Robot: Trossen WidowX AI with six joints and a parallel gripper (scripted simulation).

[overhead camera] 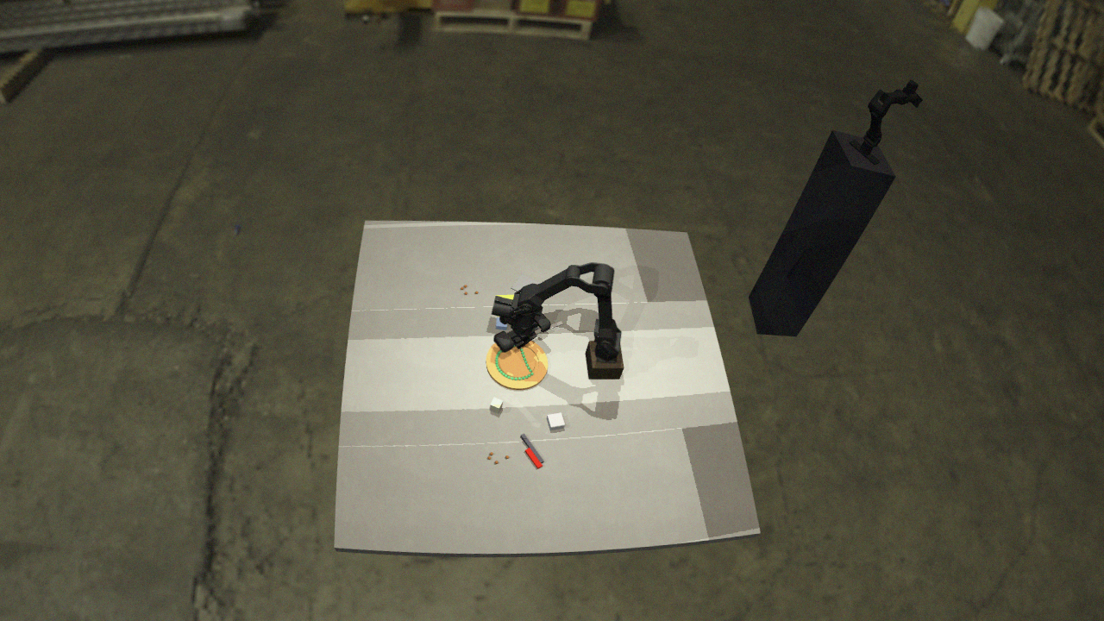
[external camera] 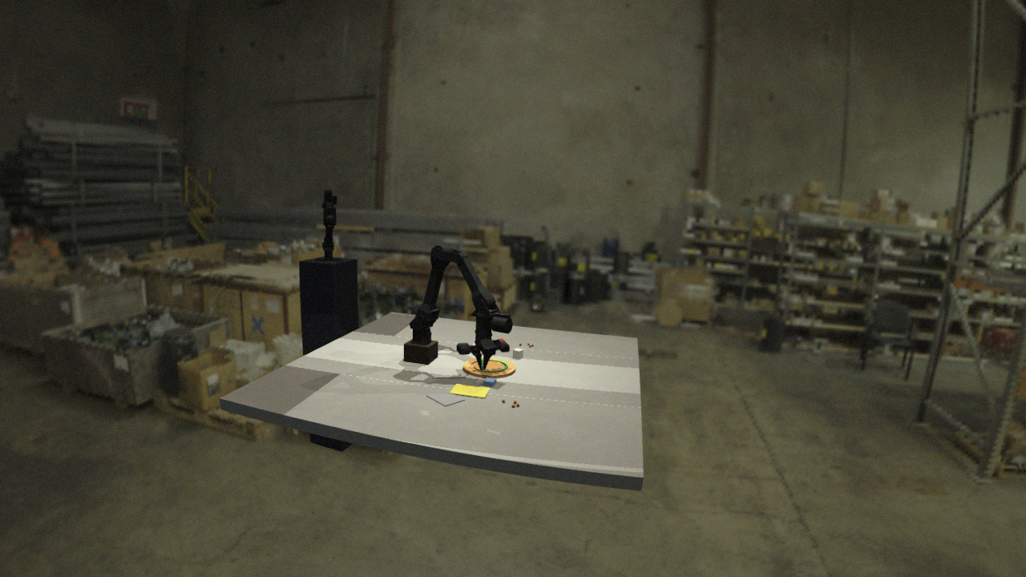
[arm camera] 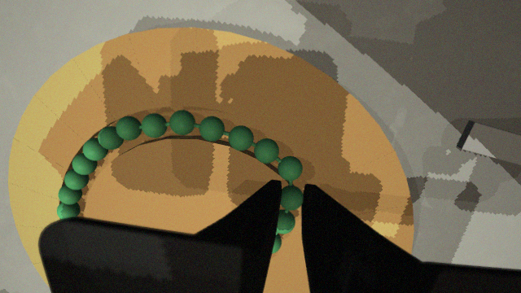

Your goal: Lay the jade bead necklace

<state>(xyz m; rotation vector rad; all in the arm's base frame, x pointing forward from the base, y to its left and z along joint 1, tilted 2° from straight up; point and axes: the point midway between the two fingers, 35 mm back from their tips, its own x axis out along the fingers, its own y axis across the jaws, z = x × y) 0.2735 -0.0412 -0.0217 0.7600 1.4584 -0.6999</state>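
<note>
My gripper tip is now 6 cm short of the blue block, 9 cm to the left of it and 1 cm above it. From my gripper tip the other things lie so: yellow pad 2 cm ahead, 18 cm to the right, 1 cm below; then white strip 9 cm behind, 9 cm to the right, 1 cm below; then cream cube 7 cm ahead, 23 cm to the left.
</note>
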